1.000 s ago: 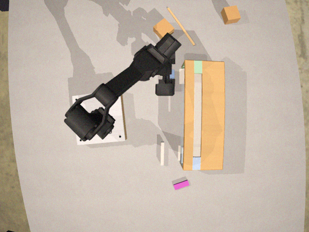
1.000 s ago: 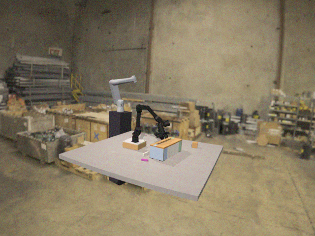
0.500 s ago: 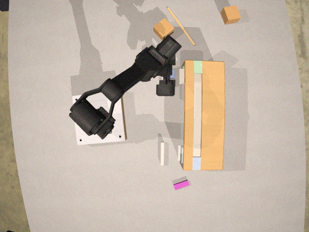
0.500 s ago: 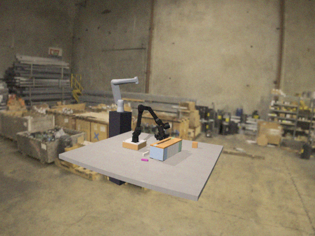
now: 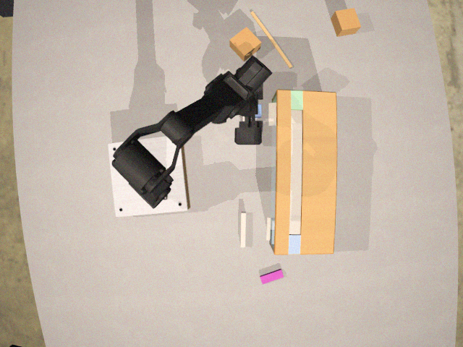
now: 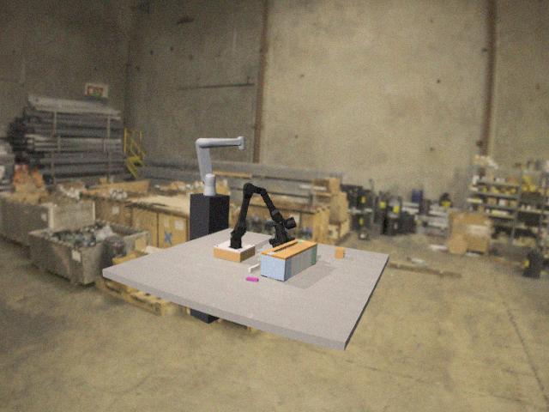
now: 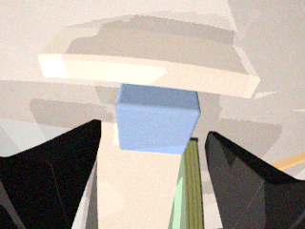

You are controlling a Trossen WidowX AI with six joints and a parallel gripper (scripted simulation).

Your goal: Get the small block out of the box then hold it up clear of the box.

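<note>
Right now my gripper tip is 2 cm past the light-blue block. From my gripper tip the other things lie so: thin stick (21 cm to the left, 2 cm below, 2 cm ahead); then box (15 cm to the right, 7 cm ahead, 4 cm above).
</note>
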